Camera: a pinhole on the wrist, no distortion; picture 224 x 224 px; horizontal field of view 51.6 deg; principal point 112.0 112.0 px. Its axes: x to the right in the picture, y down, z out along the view. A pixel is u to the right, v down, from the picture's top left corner.
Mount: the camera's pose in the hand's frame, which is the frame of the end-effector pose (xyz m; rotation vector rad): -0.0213 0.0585 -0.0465 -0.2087 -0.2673 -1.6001
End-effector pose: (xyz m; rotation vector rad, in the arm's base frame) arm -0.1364 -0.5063 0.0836 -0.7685 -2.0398 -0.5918
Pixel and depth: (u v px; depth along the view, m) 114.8 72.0 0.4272
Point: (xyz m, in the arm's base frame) -0.1574 -0.1770 -0.1727
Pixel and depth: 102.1 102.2 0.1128
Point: -0.0880 -0.4088 0.0398
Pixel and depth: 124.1 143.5 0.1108
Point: -0.1058 -0.4096 0.0537
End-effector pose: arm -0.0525 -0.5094 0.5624 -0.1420 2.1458 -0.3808
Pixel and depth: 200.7 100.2 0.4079
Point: 0.3027 -0.5486 0.3960
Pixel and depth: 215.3 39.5 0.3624
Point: 0.3164 -0.5309 0.4969
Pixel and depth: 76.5 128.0 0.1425
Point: 0.0295 -0.4091 0.4907
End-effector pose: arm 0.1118 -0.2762 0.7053 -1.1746 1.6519 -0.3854
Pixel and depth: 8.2 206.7 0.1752
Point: 0.1060 -0.2024 0.5042
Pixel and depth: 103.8 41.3 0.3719
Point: 0.2753 0.0171 0.5246
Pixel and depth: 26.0 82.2 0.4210
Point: 0.2061 0.0353 0.3786
